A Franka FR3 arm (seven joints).
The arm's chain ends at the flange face. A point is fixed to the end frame.
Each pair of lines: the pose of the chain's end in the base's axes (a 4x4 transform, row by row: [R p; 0 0 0 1], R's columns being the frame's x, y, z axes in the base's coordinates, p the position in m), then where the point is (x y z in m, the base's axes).
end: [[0.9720, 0.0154, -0.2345, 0.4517], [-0.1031, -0.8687, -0.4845, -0.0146], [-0.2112, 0.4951, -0.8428, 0.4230], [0, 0, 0, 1]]
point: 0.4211 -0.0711 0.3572
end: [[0.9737, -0.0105, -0.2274, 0.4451], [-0.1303, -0.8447, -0.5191, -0.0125], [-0.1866, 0.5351, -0.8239, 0.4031], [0, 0, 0, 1]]
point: 0.4147 -0.0714 0.3394
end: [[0.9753, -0.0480, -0.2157, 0.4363], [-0.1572, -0.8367, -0.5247, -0.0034], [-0.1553, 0.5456, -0.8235, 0.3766], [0, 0, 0, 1]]
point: 0.4064 -0.0624 0.3128
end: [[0.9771, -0.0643, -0.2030, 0.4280], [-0.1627, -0.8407, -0.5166, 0.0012], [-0.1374, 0.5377, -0.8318, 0.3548], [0, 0, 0, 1]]
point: 0.3989 -0.0571 0.2899
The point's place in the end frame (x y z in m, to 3 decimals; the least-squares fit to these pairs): -0.010 0.016 0.090
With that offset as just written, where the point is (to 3 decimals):
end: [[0.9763, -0.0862, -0.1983, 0.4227], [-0.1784, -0.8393, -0.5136, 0.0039], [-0.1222, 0.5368, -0.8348, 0.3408], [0, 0, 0, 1]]
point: 0.394 -0.054 0.275
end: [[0.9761, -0.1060, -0.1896, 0.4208], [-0.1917, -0.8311, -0.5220, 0.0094], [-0.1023, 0.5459, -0.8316, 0.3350], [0, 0, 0, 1]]
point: 0.392 -0.049 0.270
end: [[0.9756, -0.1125, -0.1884, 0.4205], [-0.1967, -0.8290, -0.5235, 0.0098], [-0.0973, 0.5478, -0.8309, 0.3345], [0, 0, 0, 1]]
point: 0.392 -0.049 0.269
